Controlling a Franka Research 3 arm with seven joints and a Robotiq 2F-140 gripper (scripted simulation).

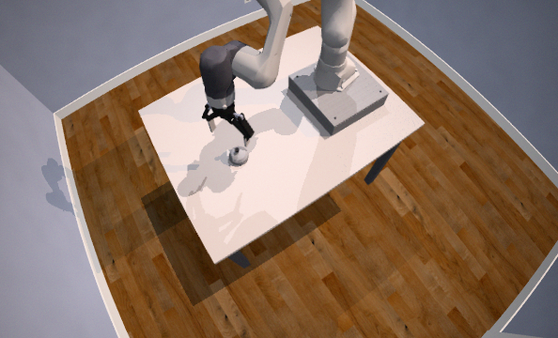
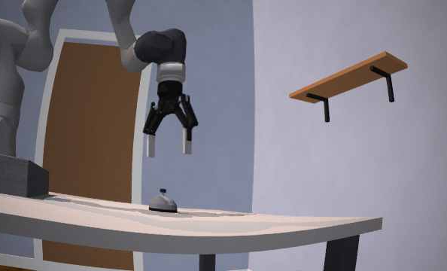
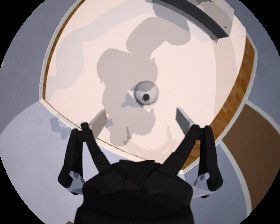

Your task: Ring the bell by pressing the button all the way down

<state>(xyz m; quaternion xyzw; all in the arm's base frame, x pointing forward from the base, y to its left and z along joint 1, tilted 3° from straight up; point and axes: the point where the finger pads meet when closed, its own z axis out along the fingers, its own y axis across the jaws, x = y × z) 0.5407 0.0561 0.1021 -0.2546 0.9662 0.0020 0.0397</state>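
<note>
The dark button lies 12 cm below my hand, 1 cm to the left of it and 1 cm behind it. The rest, counted from my hand: bell 13 cm below, 1 cm to the left, 1 cm behind.
</note>
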